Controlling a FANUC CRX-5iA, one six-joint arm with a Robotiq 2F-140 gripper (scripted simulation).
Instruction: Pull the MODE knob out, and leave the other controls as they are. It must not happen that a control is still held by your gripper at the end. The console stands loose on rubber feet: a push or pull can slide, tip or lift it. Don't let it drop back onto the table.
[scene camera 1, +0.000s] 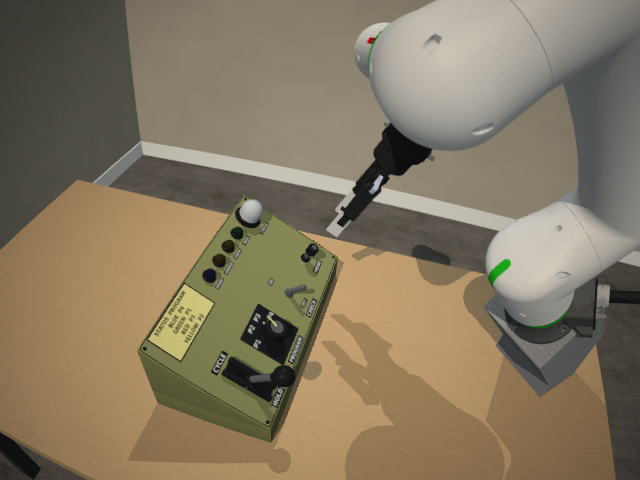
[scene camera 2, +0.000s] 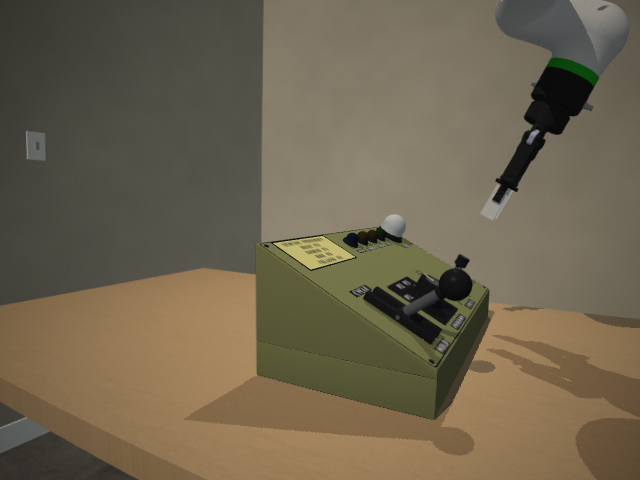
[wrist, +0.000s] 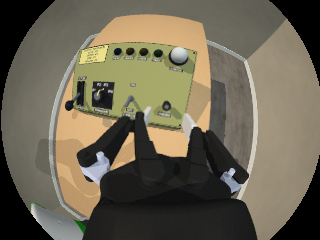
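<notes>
My gripper is visible, including in the wrist view and scene camera 1. An olive console is visible as well.
</notes>
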